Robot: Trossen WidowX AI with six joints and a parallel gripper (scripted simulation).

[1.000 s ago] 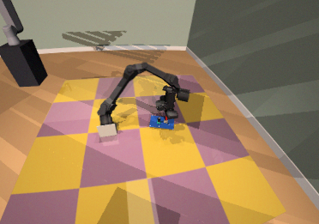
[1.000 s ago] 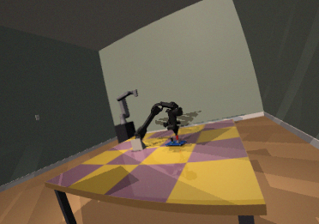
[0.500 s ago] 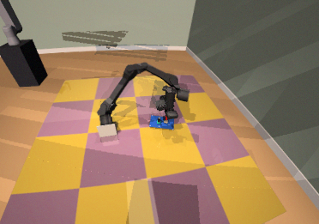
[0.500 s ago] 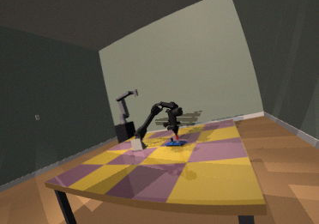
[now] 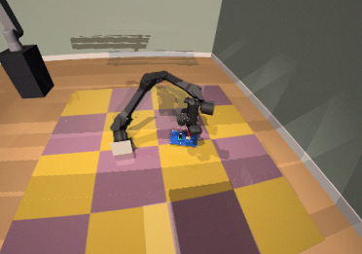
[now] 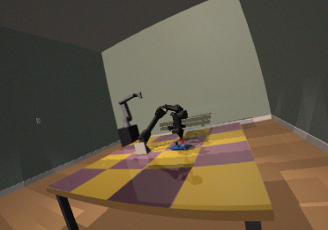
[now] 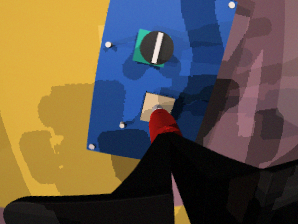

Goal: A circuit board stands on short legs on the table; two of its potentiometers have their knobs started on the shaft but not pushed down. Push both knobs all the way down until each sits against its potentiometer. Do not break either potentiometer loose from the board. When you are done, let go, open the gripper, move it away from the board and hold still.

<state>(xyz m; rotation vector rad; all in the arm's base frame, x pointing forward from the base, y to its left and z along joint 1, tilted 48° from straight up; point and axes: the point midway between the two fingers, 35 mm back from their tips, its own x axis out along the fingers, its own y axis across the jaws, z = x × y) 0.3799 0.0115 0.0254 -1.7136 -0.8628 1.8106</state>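
Right now the black knob is 5 cm behind my gripper tip and 2 cm below it. Round my gripper tip: red knob 2 cm below.
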